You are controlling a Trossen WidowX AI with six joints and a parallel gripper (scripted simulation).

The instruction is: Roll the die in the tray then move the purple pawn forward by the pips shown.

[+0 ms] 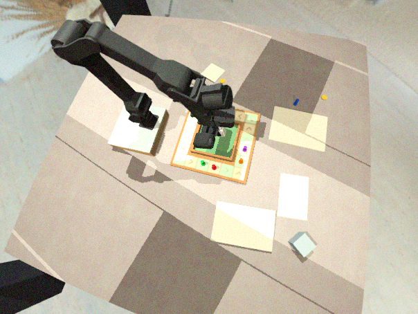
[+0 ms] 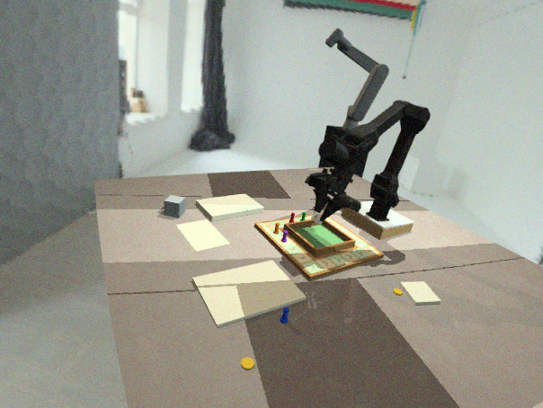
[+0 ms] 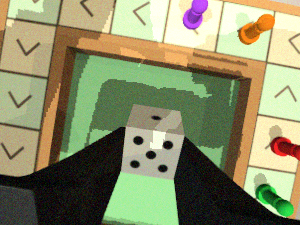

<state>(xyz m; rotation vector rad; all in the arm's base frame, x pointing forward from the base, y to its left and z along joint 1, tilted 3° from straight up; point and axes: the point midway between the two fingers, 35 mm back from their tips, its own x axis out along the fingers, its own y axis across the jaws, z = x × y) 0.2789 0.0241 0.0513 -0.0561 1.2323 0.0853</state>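
The purple pawn lies 90 mm ahead of my gripper tip, 50 mm below it and 10 mm to the right of it. From my gripper tip the other things lie so: die right at my gripper tip; then orange pawn 100 mm ahead, 60 mm to the right, 50 mm below; then green tray 70 mm below, 20 mm behind.
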